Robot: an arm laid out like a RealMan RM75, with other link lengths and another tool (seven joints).
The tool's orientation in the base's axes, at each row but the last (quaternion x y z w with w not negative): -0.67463, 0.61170, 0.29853, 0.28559; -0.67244, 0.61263, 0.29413, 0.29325; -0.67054, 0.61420, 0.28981, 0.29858; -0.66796, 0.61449, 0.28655, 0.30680; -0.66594, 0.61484, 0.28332, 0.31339; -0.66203, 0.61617, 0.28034, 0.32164; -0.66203, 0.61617, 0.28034, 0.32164; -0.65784, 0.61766, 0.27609, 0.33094; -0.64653, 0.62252, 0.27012, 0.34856
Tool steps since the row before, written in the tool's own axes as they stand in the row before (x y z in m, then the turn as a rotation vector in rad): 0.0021, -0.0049, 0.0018, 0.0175, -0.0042, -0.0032; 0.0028, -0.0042, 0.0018, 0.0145, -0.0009, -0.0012; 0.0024, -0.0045, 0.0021, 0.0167, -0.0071, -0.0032; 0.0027, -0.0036, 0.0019, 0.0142, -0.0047, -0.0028; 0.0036, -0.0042, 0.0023, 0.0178, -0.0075, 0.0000; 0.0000, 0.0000, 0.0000, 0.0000, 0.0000, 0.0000; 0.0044, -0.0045, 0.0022, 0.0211, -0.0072, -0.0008; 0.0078, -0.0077, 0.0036, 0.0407, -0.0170, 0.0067; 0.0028, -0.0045, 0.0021, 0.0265, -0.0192, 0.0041
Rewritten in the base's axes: 0.0049, 0.0004, -0.0027, 0.0056, -0.0135, -0.0110; 0.0043, -0.0001, -0.0031, 0.0020, -0.0103, -0.0101; 0.0046, 0.0003, -0.0030, 0.0084, -0.0128, -0.0102; 0.0038, -0.0001, -0.0031, 0.0058, -0.0110, -0.0087; 0.0045, -0.0003, -0.0039, 0.0090, -0.0111, -0.0131; 0.0000, 0.0000, 0.0000, 0.0000, 0.0000, 0.0000; 0.0049, -0.0009, -0.0044, 0.0089, -0.0138, -0.0151; 0.0085, -0.0020, -0.0076, 0.0207, -0.0201, -0.0340; 0.0049, -0.0002, -0.0030, 0.0215, -0.0135, -0.0211
